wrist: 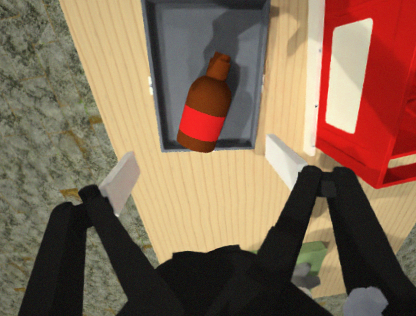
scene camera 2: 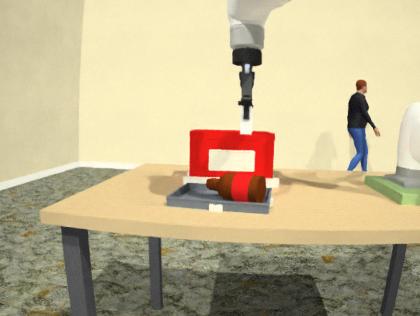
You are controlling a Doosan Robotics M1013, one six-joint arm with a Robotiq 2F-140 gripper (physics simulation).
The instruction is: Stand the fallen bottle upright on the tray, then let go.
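Frame: origin at the arm's base, x right, y ahead, z up, level; centimetres.
Where they show: gripper, between the fingertips: [wrist: 201, 154] [scene camera 2: 245, 133]; arm's base, origin of its link: [scene camera 2: 416, 184].
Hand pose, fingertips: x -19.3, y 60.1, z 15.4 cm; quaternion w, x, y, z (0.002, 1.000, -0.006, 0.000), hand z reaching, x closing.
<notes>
Things, the pixels of their top centre, and the offset from my fingertips. Level surfaces: height alone.
- brown bottle, centre of its top: [wrist: 209, 107] [scene camera 2: 234, 172] dx +1.9, dy +2.6, dz -10.5 cm
- grey tray, centre of its top: [wrist: 207, 85] [scene camera 2: 223, 192] dx +2.3, dy +5.4, dz -15.8 cm
- red box, centre of its top: [scene camera 2: 231, 131] dx +31.9, dy +4.6, dz -0.9 cm
- wooden table, height of its surface: dz -18.4 cm
A brown bottle [scene camera 2: 225, 187] [wrist: 207, 95] with a red label lies on its side in the grey tray [scene camera 2: 190, 202] [wrist: 175, 40]. Its neck points left in the scene view and up, leaning slightly right, in the wrist view. Its base is at one short end of the tray and overlaps that rim in the wrist view. My gripper [scene camera 2: 245, 127] [wrist: 201, 154] is open and empty. It hangs well above the tray and bottle, pointing down, with its two pale finger pads wide apart. In the wrist view the bottle shows beyond the gap between the pads.
A red box [scene camera 2: 199, 150] [wrist: 390, 60] with a pale panel stands on the wooden table [scene camera 2: 115, 200] [wrist: 200, 210], behind the tray in the scene view. A green block [scene camera 2: 382, 189] [wrist: 314, 252] is under a white robot part at the right. A person [scene camera 2: 358, 117] is in the background.
</notes>
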